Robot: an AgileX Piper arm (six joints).
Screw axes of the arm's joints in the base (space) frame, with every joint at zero. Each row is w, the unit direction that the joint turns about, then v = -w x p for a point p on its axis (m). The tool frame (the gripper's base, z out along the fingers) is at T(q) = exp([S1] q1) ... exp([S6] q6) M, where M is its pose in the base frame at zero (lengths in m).
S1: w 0 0 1 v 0.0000 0.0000 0.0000
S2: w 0 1 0 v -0.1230 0.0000 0.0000
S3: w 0 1 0 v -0.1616 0.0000 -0.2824
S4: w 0.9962 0 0.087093 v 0.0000 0.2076 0.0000
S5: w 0 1 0 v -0.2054 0.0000 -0.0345
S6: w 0.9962 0 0.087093 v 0.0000 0.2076 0.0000
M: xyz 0.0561 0.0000 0.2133 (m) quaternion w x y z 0.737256 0 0.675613 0
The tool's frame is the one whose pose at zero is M.
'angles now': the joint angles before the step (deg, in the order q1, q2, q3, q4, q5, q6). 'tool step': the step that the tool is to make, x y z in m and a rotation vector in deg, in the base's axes. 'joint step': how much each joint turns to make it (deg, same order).
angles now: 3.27 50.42 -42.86 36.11 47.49 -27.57
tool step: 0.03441 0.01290 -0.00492 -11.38 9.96 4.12
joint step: 7.36 11.38 -8.31 -15.95 5.39 9.50
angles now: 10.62 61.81 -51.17 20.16 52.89 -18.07
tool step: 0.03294 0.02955 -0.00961 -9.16 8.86 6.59
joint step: 7.84 11.89 -8.64 -9.12 6.79 4.83
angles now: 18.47 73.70 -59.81 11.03 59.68 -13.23
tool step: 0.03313 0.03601 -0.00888 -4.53 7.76 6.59
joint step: 5.02 11.96 -10.36 -1.69 7.38 -0.01
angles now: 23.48 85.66 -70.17 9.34 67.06 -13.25
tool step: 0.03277 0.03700 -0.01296 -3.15 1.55 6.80
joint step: 4.02 10.51 -9.66 -1.86 2.21 -2.17
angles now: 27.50 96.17 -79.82 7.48 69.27 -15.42
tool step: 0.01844 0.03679 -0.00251 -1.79 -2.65 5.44
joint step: 4.40 6.79 -8.52 -2.83 0.37 -0.50
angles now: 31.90 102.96 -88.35 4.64 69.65 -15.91
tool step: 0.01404 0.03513 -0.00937 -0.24 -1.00 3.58
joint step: 3.37 6.64 -7.55 -0.75 0.21 -0.08
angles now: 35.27 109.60 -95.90 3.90 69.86 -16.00
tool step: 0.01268 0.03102 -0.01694 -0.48 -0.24 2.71
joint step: 2.51 6.80 -6.90 -0.51 0.20 -0.12
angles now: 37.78 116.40 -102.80 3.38 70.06 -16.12
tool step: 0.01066 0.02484 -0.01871 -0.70 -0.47 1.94
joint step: 1.82 6.09 -6.03 -0.85 0.00 0.01
